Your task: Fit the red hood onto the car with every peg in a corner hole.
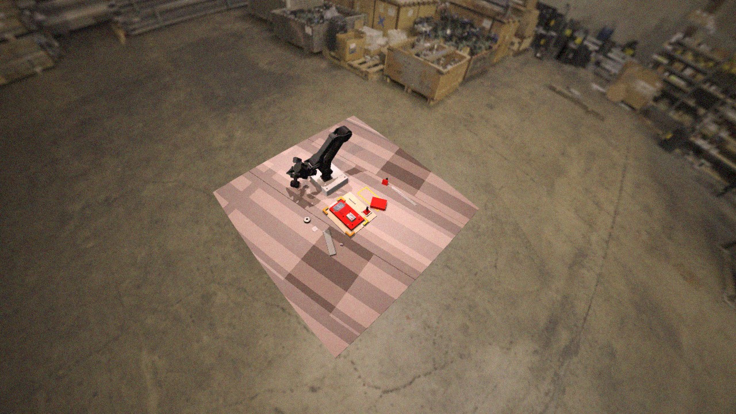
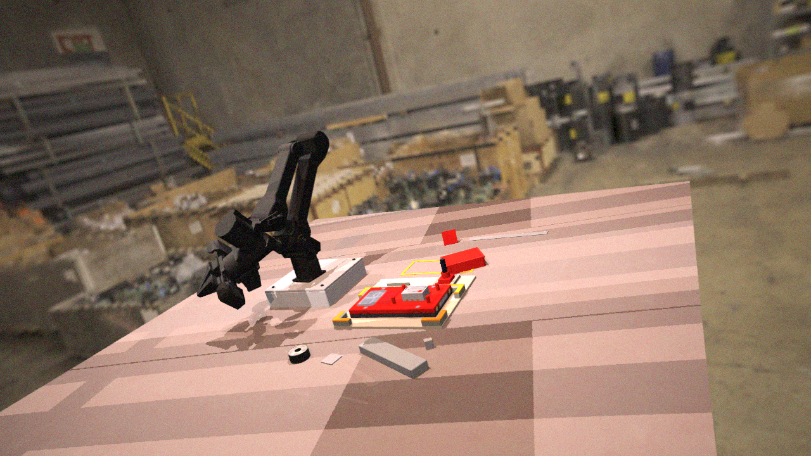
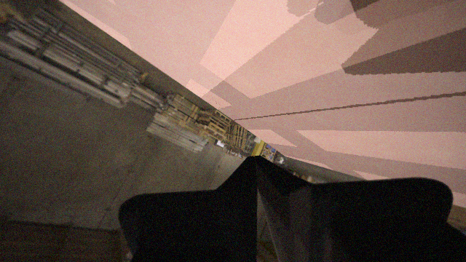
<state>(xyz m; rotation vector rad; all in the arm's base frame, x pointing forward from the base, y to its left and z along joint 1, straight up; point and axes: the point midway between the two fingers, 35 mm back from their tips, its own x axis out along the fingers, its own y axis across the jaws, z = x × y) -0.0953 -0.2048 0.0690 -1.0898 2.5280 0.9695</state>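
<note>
My gripper tip is 450 mm short of the red hood, 410 mm to the right of it and 90 mm above it. From my gripper tip the other things lie so: grey engine block (460 mm ahead, 210 mm to the left, 80 mm below).
</note>
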